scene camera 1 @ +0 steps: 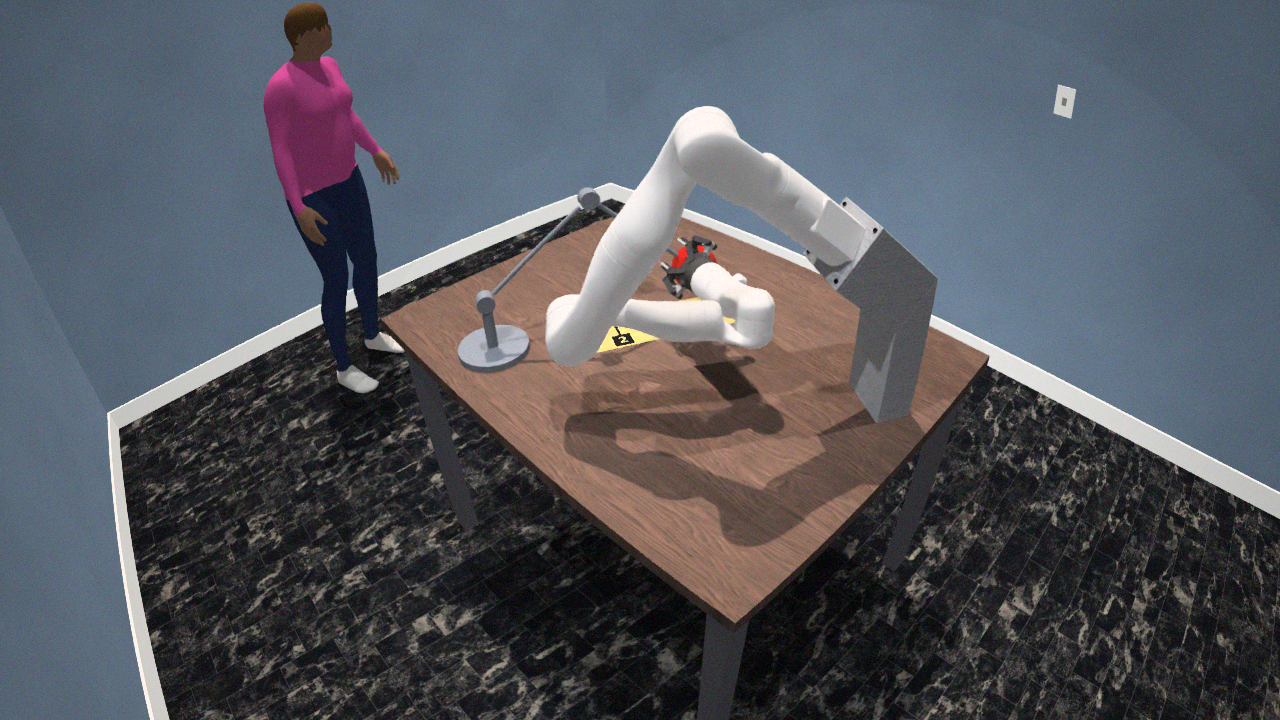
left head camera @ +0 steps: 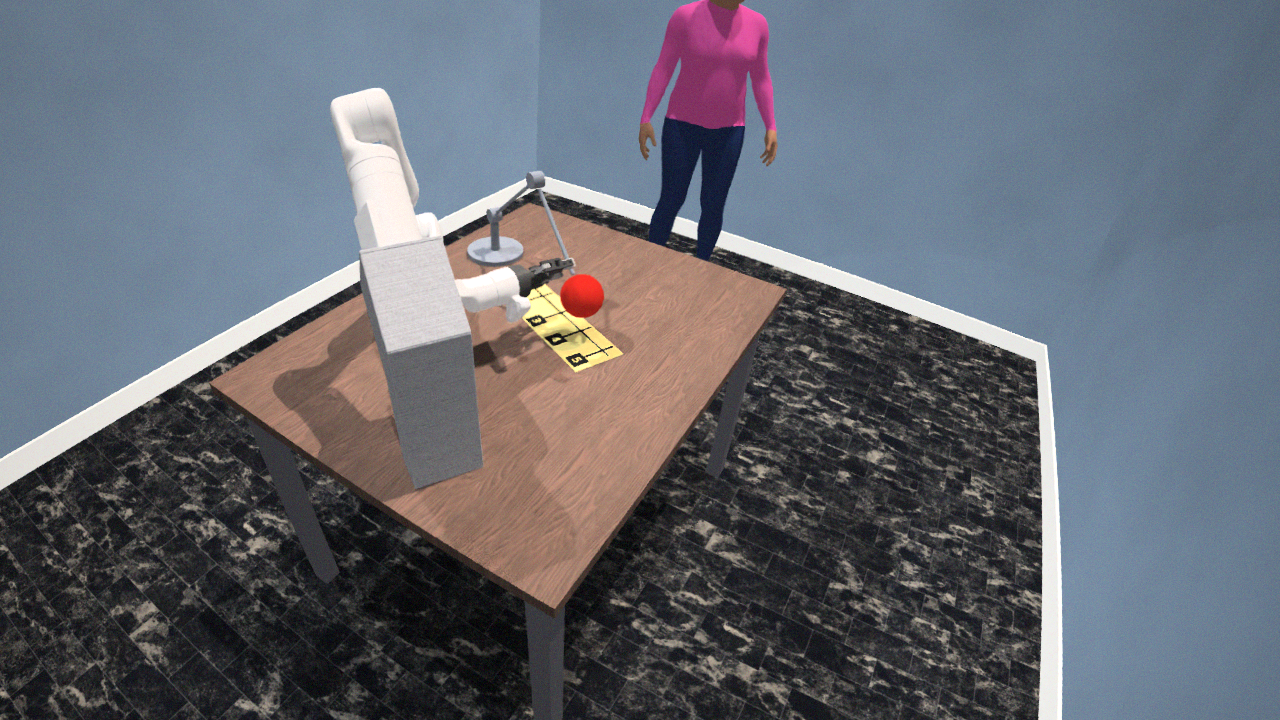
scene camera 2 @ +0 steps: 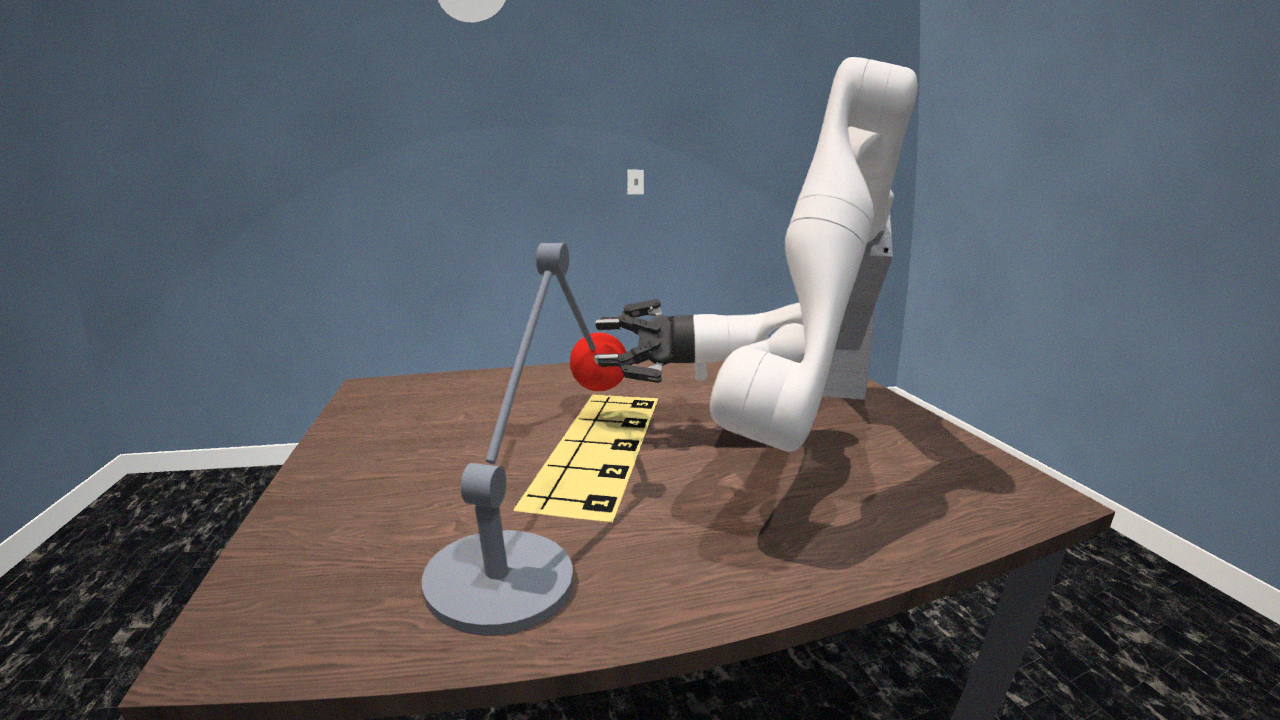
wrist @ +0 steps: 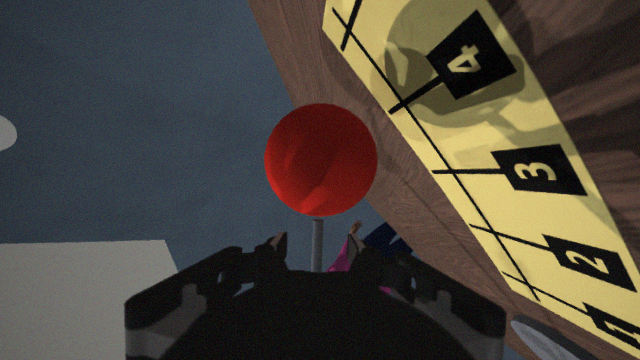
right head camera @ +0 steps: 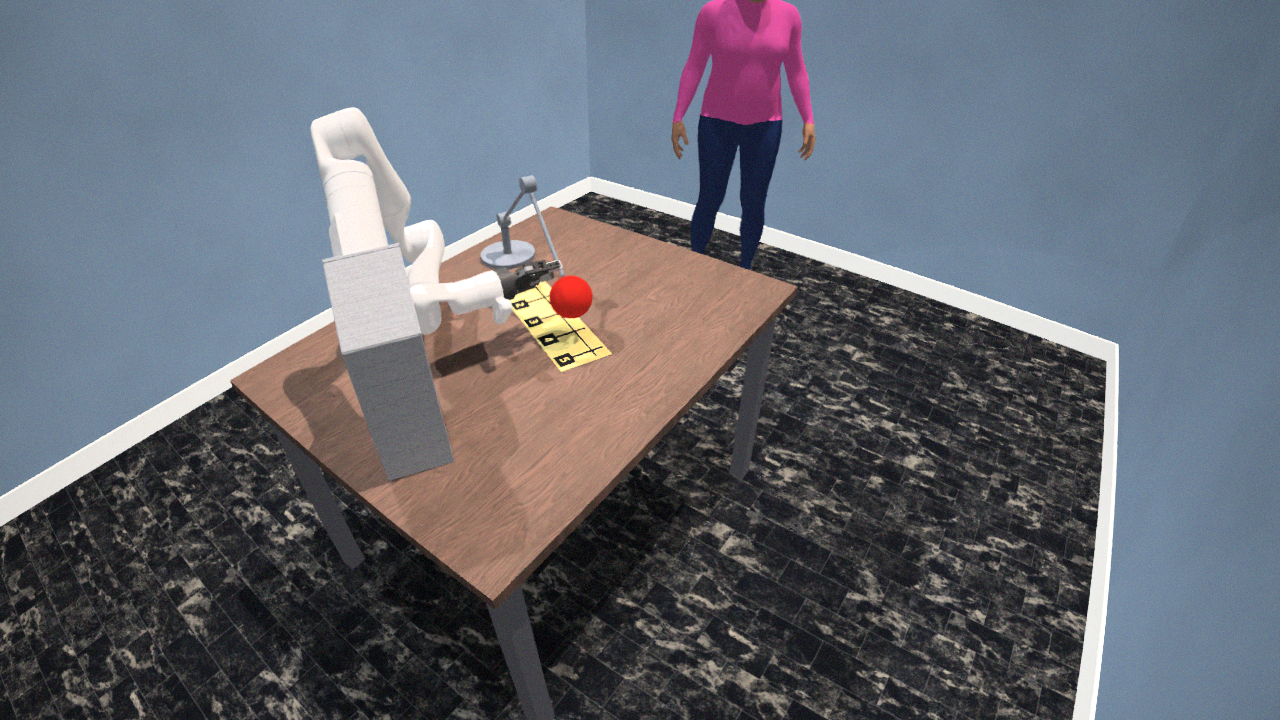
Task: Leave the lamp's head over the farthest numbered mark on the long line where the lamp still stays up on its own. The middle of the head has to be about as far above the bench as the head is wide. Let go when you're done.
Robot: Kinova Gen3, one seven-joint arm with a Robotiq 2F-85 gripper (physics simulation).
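Seen in the pictures: gripper, fingertip midpoint: [scene camera 1: 672,252] [left head camera: 567,267] [scene camera 2: 595,341] [wrist: 317,243] [right head camera: 556,269]; arm's base, link origin: [scene camera 1: 841,241] [left head camera: 398,260] [right head camera: 366,267].
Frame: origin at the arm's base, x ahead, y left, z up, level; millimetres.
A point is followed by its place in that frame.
The lamp's red ball head [left head camera: 581,295] {x 407, y -4, z -220 mm} [right head camera: 571,296] {x 415, y -11, z -219 mm} [scene camera 1: 689,257] [scene camera 2: 588,365] {x 448, y 74, z -239 mm} [wrist: 321,160] {x 386, y 31, z -241 mm} hangs above the bench, over the far part of the yellow numbered strip [left head camera: 572,344] {x 393, y 3, z -352 mm} [scene camera 2: 595,456] {x 429, y 174, z -352 mm} [wrist: 470,140] {x 412, y 94, z -352 mm}; I cannot tell its exact mark. The grey lamp base [left head camera: 510,254] {x 517, y 426, z -339 mm} [scene camera 1: 505,351] {x 463, y 461, z -339 mm} [scene camera 2: 465,591] {x 526, y 514, z -339 mm} stands flat near mark 1, and the upper joint [scene camera 2: 552,258] {x 465, y 267, z -43 mm} is raised. My gripper [left head camera: 565,265] {x 435, y 81, z -197 mm} [right head camera: 553,267] {x 435, y 81, z -197 mm} [scene camera 2: 607,341] {x 435, y 81, z -197 mm} [wrist: 317,243] {x 435, y 81, z -197 mm} is open, fingers partly spread. The thin lamp rod shows between its fingertips in the wrist view, just behind the head; no grip on it shows.
The grey robot pedestal [left head camera: 438,402] {x -41, y -168, z -170 mm} [right head camera: 398,411] {x -48, y -167, z -195 mm} [scene camera 1: 886,358] {x -74, y -79, z -211 mm} stands on the wooden bench [left head camera: 528,501] {x 36, y -300, z -352 mm} [scene camera 2: 295,573] {x 739, y 506, z -353 mm}. My white arm [scene camera 1: 640,214] {x 105, y 304, z 63 mm} [scene camera 2: 827,232] {x 159, y 352, z -2 mm} arches over the bench. A person in pink [left head camera: 716,71] [scene camera 1: 313,134] stands beyond the lamp's end.
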